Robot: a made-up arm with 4 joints.
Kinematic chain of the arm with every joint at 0, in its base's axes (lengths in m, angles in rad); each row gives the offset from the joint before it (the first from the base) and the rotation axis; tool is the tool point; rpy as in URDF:
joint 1: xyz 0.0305 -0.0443 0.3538 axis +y
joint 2: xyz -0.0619 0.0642 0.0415 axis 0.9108 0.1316 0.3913
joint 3: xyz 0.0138 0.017 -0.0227 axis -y
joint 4: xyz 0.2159 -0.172 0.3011 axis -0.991 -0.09 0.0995
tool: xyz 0.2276 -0.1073 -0.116 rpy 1.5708 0 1.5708
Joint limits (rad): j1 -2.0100..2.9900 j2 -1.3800..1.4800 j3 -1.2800..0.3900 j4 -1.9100..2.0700
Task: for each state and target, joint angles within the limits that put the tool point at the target. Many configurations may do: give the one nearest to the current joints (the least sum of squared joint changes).
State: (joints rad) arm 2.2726 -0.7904 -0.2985 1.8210
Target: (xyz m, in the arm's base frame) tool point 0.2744 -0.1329 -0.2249
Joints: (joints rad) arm 1.9983 -0.9036 -0.3815 1.6534
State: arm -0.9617 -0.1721 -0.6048 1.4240
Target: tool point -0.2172 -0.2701 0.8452
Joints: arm -1.4943 -0.4037 -0.4415 1.2101
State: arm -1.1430 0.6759 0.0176 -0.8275
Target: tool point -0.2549 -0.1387 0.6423
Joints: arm -1.6969 0.2458 0.3900 -0.8897
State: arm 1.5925 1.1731 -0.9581 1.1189
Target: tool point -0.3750 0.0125 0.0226
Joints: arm 1.8654 0.6122 -0.8475 0.3132
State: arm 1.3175 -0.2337 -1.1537 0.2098
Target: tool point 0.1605 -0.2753 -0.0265
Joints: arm 0.9773 -0.1238 -0.7257 -0.0811
